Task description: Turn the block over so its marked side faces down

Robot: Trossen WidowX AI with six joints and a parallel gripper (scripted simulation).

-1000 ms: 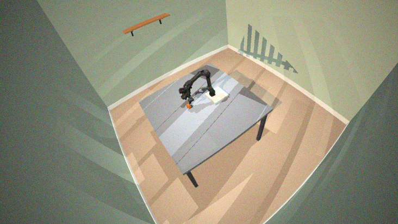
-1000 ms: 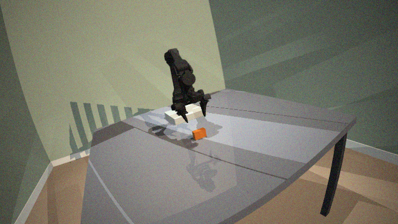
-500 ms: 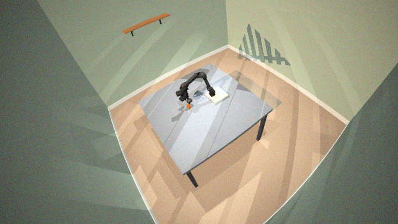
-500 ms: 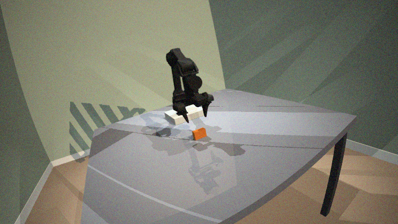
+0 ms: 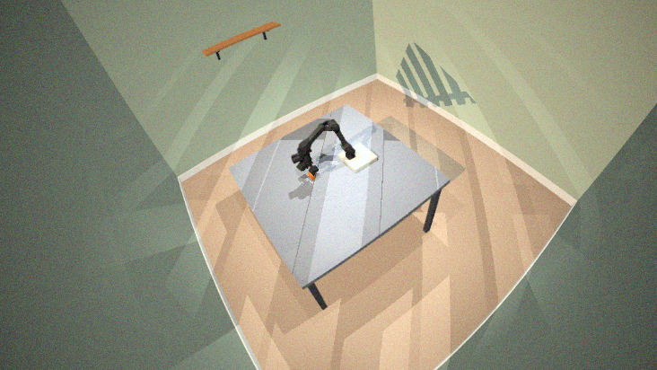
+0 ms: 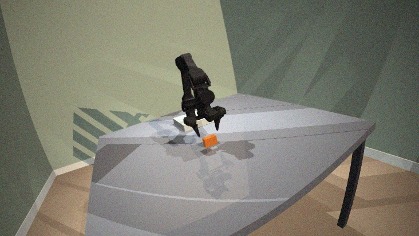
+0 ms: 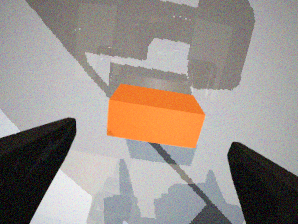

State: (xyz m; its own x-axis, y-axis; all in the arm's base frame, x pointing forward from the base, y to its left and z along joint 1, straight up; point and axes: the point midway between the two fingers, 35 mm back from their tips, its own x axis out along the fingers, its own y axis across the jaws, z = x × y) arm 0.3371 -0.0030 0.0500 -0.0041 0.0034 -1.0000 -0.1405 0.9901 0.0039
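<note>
My gripper tip is now 1 cm past the orange block and 4 cm above it.
</note>
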